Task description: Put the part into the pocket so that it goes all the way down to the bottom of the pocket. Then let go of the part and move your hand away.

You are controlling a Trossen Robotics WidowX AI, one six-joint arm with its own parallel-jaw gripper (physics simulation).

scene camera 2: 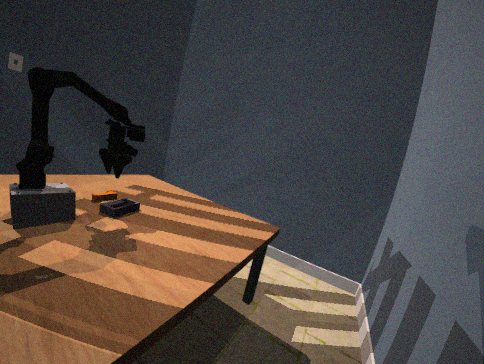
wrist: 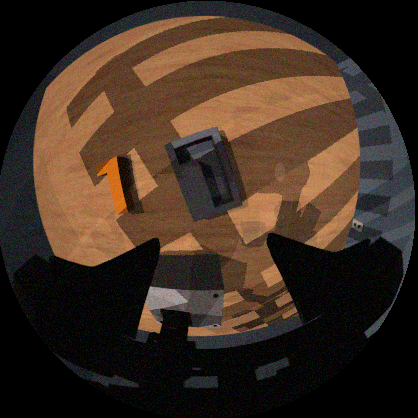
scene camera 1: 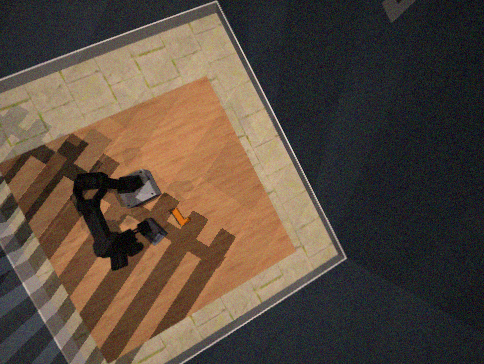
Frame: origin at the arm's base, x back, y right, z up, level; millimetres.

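Where they show: gripper, between the fingertips: (scene camera 2: 112, 175) (wrist: 214, 241) (scene camera 1: 137, 231); arm's base, origin of its link: (scene camera 2: 31, 186) (wrist: 176, 316) (scene camera 1: 135, 182).
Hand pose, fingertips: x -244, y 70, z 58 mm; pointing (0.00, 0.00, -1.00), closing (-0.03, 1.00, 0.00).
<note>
Things, the pixels of their top centre, and the offset from my fingertips. Level surfaces: height alone.
- orange part, centre of its top: (wrist: 109, 187) (scene camera 2: 103, 192) (scene camera 1: 180, 215) dx -30, dy -191, dz -133 mm
- dark grey pocket block, centre of its top: (wrist: 204, 174) (scene camera 2: 121, 203) (scene camera 1: 151, 232) dx -45, dy -5, dz -126 mm
- wooden table, height of its surface: dz -163 mm
The orange part (scene camera 1: 180, 217) (scene camera 2: 104, 196) (wrist: 115, 185) is a bar with a short hook at one end. It lies on the table beside the pocket block, apart from it, on its left in the wrist view. The dark grey pocket block (scene camera 1: 157, 233) (scene camera 2: 120, 212) (wrist: 188, 189) stands on the table, its pocket facing up and holding no orange part. My gripper (scene camera 2: 113, 173) (wrist: 214, 241) is open and empty, well above the table. In the wrist view, the block shows ahead of the space between my fingers, and the part is further left.
The arm's grey base box (scene camera 1: 146, 192) (scene camera 2: 42, 207) (wrist: 187, 299) stands on the wooden table (scene camera 1: 240, 200) (scene camera 2: 165, 287) (wrist: 225, 95), near the block and the part. Dark striped shadows cross the table top. The table edge and a leg (scene camera 2: 255, 275) show in the second scene view.
</note>
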